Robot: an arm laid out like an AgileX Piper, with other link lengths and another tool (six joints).
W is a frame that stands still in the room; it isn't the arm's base.
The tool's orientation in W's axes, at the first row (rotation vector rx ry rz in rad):
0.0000, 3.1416, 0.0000
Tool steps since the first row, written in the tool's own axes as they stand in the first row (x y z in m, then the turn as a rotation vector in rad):
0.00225, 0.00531, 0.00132, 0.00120, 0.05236, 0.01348
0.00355, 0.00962, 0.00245, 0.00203, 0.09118, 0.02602
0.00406, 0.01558, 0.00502, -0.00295, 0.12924, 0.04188
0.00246, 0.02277, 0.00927, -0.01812, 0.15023, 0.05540
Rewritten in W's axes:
-0.00225, 0.00531, -0.00132, -0.00120, 0.05236, -0.01348
-0.00355, 0.00962, -0.00245, -0.00203, 0.09118, -0.02602
-0.00406, 0.01558, -0.00502, 0.00295, 0.12924, -0.04188
-0.00246, 0.02277, -0.00927, 0.01812, 0.15023, -0.05540

